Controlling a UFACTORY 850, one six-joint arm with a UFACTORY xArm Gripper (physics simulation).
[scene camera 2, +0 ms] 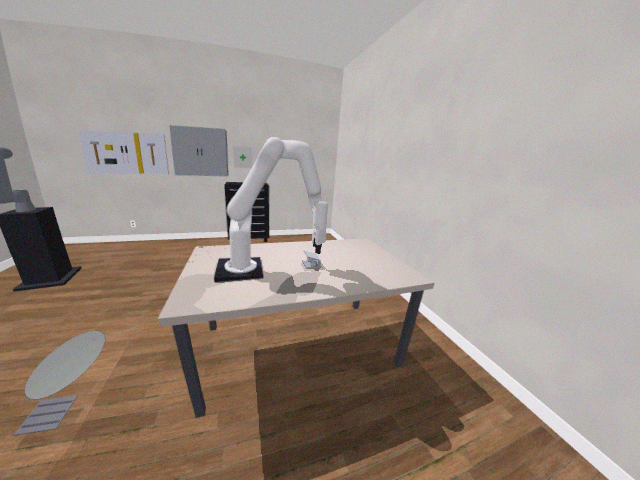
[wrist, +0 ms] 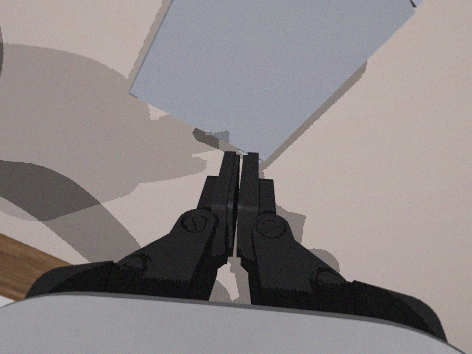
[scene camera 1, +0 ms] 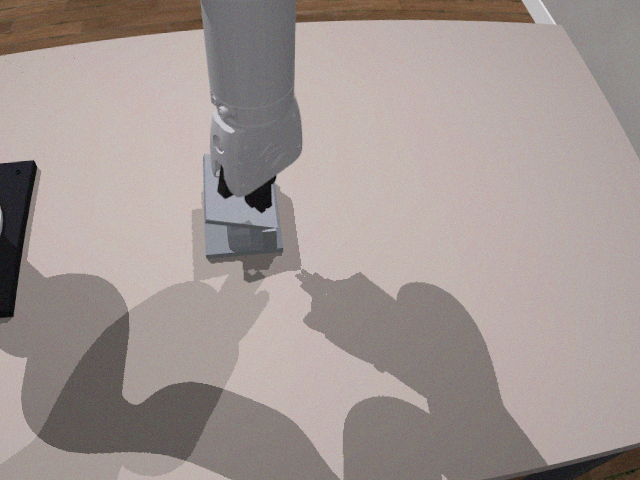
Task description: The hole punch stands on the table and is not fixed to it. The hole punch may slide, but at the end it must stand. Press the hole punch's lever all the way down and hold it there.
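The hole punch is grey-blue and stands on the table. Its flat lever (scene camera 1: pixel 232 209) (scene camera 2: pixel 311 255) (wrist: pixel 265 65) is raised and slanted, with a gap over the base (scene camera 1: pixel 216 241) (scene camera 2: pixel 310 265) at the near side in scene camera 1. My gripper (scene camera 1: pixel 262 207) (scene camera 2: pixel 317 251) (wrist: pixel 241 176) is shut and empty, pointing down. In the wrist view its tips show at the lever's lower corner edge; in scene camera 2 they are just above the lever. I cannot tell whether they touch it. The arm hides the lever's far part in scene camera 1.
The table (scene camera 1: pixel 439 155) (scene camera 2: pixel 361 258) carries the arm's black base plate (scene camera 1: pixel 15 232) (scene camera 2: pixel 222 272), left of the punch in both scene views. The arm's shadows fall across the table. A wall (scene camera 2: pixel 465 180) stands beyond the table's right side.
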